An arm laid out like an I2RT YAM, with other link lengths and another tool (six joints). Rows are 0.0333 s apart.
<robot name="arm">
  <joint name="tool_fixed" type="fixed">
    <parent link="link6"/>
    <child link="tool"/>
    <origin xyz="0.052 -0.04 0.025" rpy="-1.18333 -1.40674 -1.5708"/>
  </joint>
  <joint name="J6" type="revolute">
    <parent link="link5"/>
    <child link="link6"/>
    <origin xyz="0.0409 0 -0.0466"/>
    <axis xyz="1 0 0"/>
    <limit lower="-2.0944" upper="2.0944"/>
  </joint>
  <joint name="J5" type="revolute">
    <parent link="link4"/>
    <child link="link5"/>
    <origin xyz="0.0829 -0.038 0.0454"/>
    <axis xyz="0 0 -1"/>
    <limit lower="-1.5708" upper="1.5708"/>
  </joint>
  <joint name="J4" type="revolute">
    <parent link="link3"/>
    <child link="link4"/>
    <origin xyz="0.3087 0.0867 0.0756"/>
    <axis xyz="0 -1 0"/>
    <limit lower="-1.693" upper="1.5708"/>
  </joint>
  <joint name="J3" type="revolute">
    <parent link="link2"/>
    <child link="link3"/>
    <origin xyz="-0.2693 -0.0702 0"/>
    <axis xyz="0 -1 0"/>
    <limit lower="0" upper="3.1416"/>
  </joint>
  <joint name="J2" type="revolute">
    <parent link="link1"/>
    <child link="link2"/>
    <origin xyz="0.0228 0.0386 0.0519"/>
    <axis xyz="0 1 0"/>
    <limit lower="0" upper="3.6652"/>
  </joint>
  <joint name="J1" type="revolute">
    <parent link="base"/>
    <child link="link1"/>
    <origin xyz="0 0 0.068"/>
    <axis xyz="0 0 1"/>
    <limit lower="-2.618" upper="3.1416"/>
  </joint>
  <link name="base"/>
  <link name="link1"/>
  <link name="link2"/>
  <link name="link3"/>
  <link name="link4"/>
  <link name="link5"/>
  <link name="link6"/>
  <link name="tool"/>
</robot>
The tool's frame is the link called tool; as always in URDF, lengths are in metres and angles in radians.
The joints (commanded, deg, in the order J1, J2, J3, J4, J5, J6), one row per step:
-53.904, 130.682, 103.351, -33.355, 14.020, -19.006
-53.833, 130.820, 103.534, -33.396, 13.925, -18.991
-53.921, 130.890, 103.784, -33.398, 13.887, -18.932
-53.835, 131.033, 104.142, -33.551, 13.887, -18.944
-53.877, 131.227, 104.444, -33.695, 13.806, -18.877
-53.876, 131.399, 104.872, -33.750, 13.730, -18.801
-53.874, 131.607, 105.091, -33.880, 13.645, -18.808
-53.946, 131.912, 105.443, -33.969, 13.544, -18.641
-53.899, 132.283, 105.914, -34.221, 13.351, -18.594
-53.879, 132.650, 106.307, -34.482, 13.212, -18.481
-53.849, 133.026, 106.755, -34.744, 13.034, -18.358
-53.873, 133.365, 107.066, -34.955, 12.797, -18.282
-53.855, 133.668, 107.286, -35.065, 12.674, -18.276
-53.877, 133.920, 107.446, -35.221, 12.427, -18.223
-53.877, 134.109, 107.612, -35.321, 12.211, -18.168
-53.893, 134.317, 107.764, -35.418, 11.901, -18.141
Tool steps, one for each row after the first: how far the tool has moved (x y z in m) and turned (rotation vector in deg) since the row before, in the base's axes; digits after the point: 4 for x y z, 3 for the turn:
0.0011, 0.0000, -0.0002, 0.047, -0.077, 0.105
-0.0003, -0.0012, 0.0011, -0.119, -0.163, -0.119
0.0013, -0.0002, 0.0008, -0.051, -0.030, 0.096
0.0001, -0.0008, -0.0002, 0.077, -0.071, -0.059
0.0009, -0.0011, 0.0012, -0.117, -0.212, -0.026
0.0004, -0.0003, -0.0009, 0.139, 0.014, 0.050
0.0000, -0.0012, -0.0009, 0.101, -0.134, -0.163
0.0013, -0.0005, -0.0011, 0.226, -0.071, 0.102
0.0008, -0.0004, -0.0016, 0.272, -0.018, -0.008
0.0010, -0.0005, -0.0013, 0.257, -0.077, 0.012
0.0004, -0.0005, -0.0019, 0.323, -0.066, 0.026
0.0006, -0.0002, -0.0019, 0.220, 0.024, 0.072
0.0002, -0.0001, -0.0020, 0.334, -0.056, 0.050
0.0005, -0.0001, -0.0011, 0.217, -0.109, 0.055
0.0004, -0.0002, -0.0015, 0.288, -0.144, 0.107

